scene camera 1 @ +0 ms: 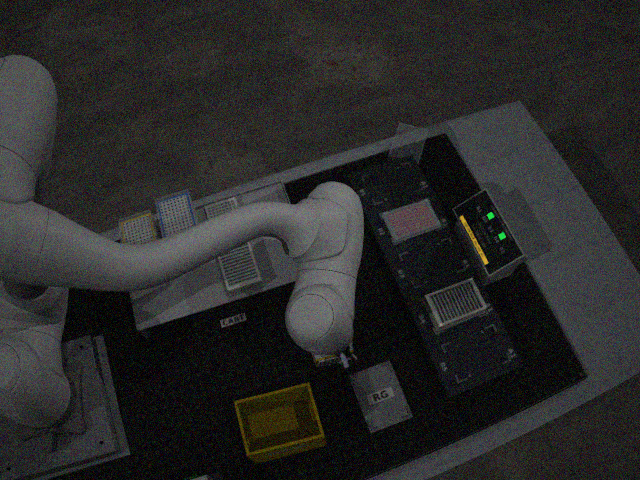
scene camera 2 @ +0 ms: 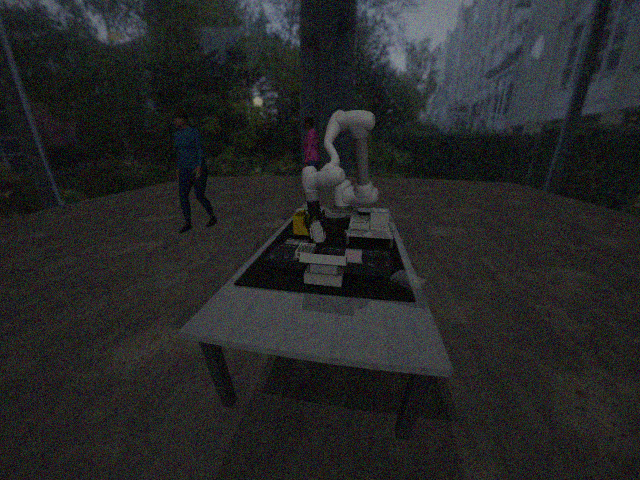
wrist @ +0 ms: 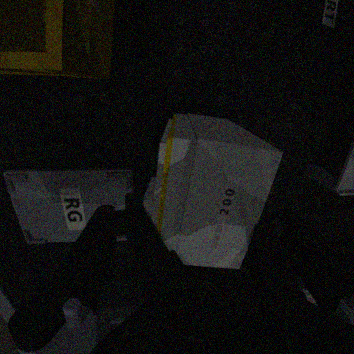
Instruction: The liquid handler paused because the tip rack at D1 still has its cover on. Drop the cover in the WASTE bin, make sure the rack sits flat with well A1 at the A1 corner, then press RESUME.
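Pixels of known places: gripper, fingertip midpoint: point(scene camera 2: 317, 237); arm's base, origin of the base link: point(scene camera 1: 51, 401) point(scene camera 2: 342, 209).
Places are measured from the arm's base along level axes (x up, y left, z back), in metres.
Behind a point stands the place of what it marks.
Observation:
A pale tip rack point(scene camera 1: 325, 358) @[x 0.088, y -0.037, z -0.669 m] point(scene camera 2: 316, 230) @[x 0.054, y 0.005, z -0.730 m] point(wrist: 225, 195) @[x 0.098, y -0.002, z -0.674 m] with a yellow band and "200" on its side is tilted below the wrist. Whether a cover is on it is unclear. My gripper point(scene camera 1: 339, 356) @[x 0.003, y 0.010, z -0.723 m] point(scene camera 2: 314, 221) is partly closed and looks shut on this rack; the dark fingers partly hide in the wrist view. The yellow bin point(scene camera 1: 279, 451) @[x 0.051, y -0.207, z -0.535 m] point(wrist: 55, 60) @[x 0.103, y -0.087, z -0.623 m] stands nearby; no WASTE label is readable. The deck point(scene camera 1: 429, 263) @[x 0.021, y 0.160, z -0.966 m] carries a white slatted rack point(scene camera 1: 456, 303) @[x 0.048, y 0.035, z -0.990 m] and a pinkish plate point(scene camera 1: 412, 221) @[x 0.035, y 0.276, z -0.954 m]. The control panel point(scene camera 1: 488, 232) @[x 0.089, y 0.176, z -1.111 m] shows two green buttons; RESUME is unreadable. Slot D1 cannot be identified.
A grey RG pad point(scene camera 1: 398, 410) @[x -0.024, y -0.161, z -0.808 m] point(wrist: 40, 215) @[x -0.024, y -0.158, z -0.789 m] lies between bin and deck. A raised pale platform point(scene camera 1: 175, 304) @[x 0.028, y 0.182, z -0.350 m] holds several racks behind the CART label point(scene camera 1: 233, 320) @[x -0.031, y 0.139, z -0.476 m]. A translucent piece point(scene camera 1: 408, 144) @[x -0.007, y 0.545, z -1.029 m] is at the table's far edge. Two people point(scene camera 2: 191, 165) point(scene camera 2: 311, 144) are in the background.

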